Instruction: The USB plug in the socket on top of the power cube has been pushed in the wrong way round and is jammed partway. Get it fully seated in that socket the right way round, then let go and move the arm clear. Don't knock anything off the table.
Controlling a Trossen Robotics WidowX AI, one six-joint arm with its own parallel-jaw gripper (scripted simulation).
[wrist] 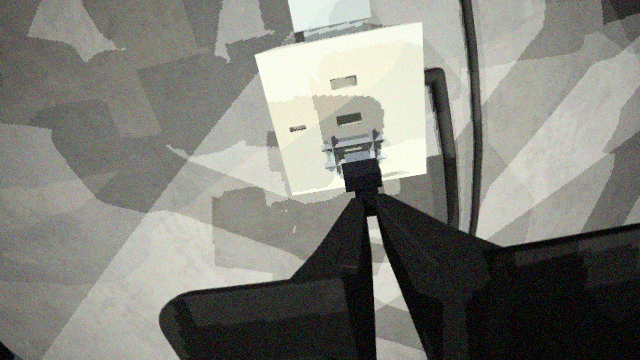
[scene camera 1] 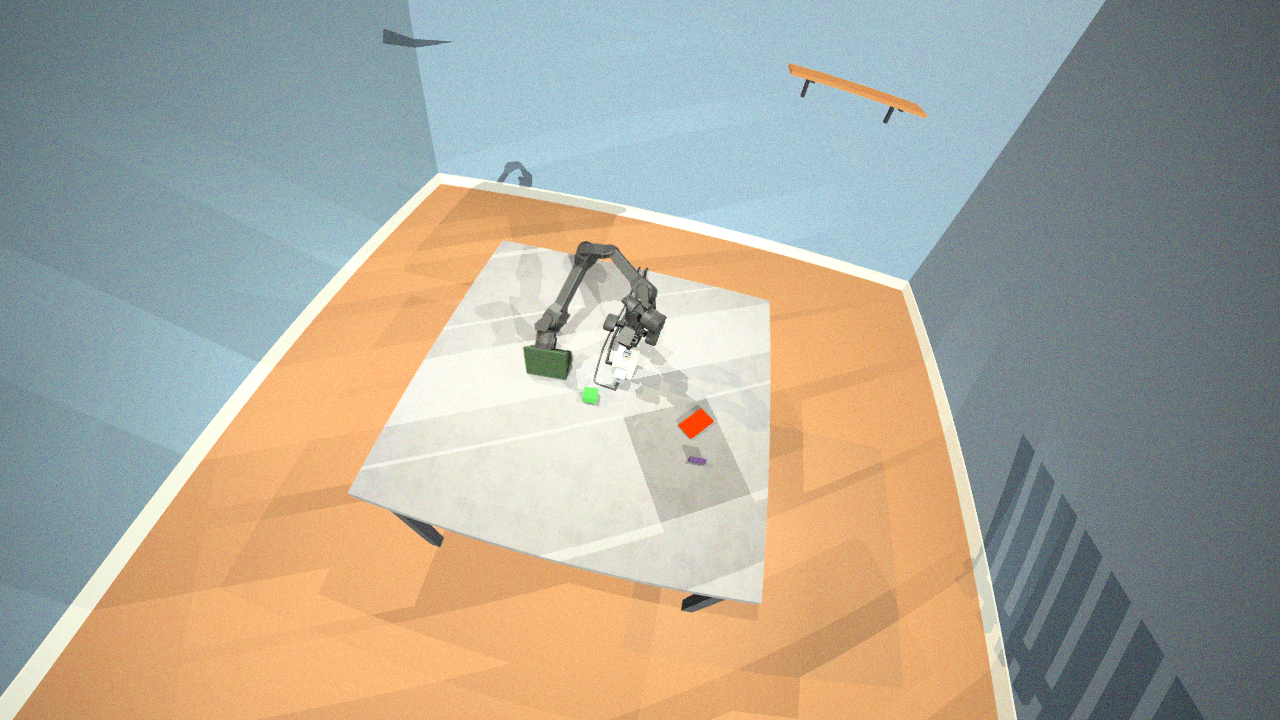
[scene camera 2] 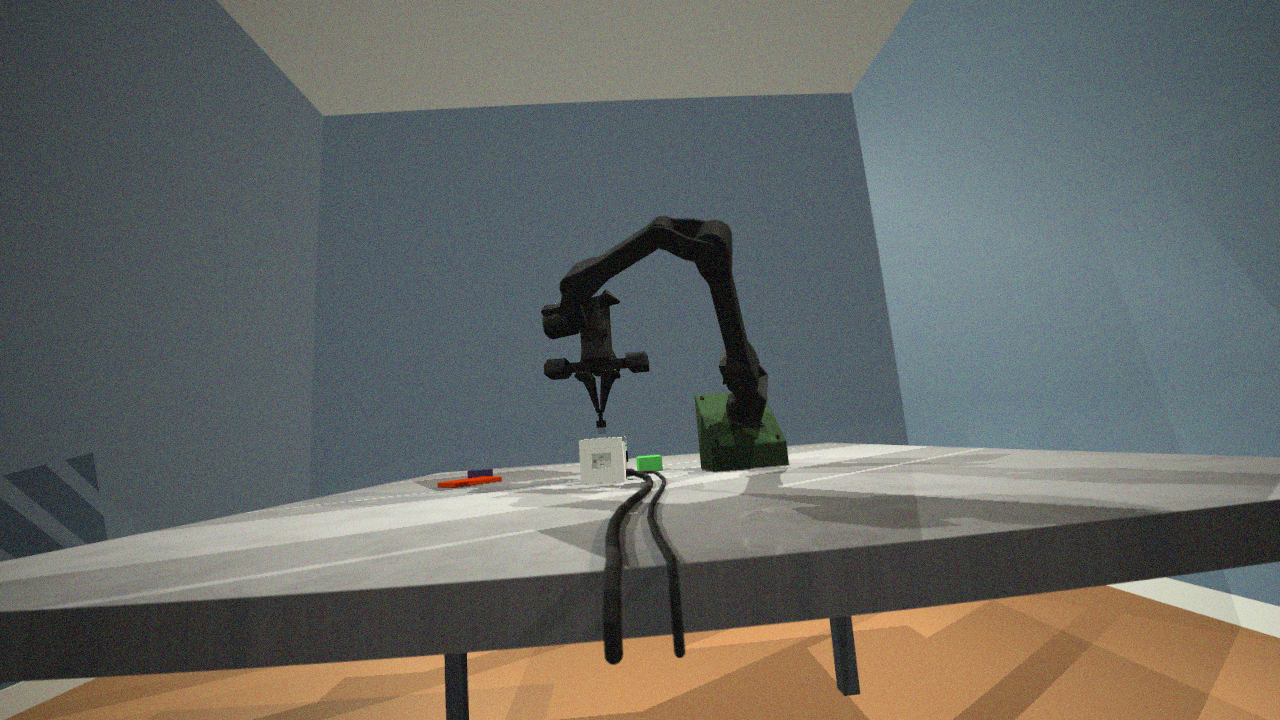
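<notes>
There's a USB plug held in my gripper, and you'd see that gripper in the wrist view and in scene camera 1 as well. I can see a white power cube too.
</notes>
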